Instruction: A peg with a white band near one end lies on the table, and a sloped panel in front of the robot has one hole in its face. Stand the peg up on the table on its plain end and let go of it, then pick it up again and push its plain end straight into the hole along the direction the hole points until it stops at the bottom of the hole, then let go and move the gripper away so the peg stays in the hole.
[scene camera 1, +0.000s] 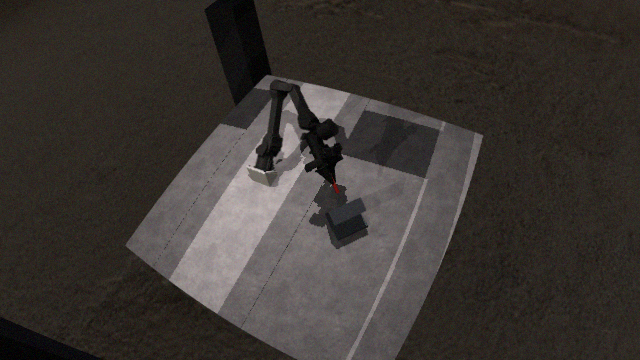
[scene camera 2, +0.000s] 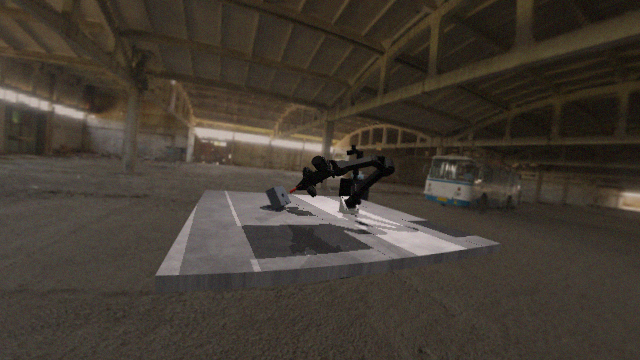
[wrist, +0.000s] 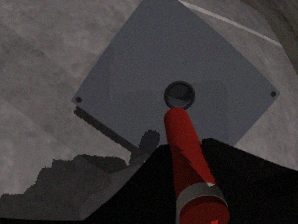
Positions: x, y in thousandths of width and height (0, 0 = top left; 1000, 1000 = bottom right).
Labels:
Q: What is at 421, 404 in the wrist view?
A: A sloped panel.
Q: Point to the gripper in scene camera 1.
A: At 521, 510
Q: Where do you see the gripper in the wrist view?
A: At 626, 681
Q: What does the gripper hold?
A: A red peg.

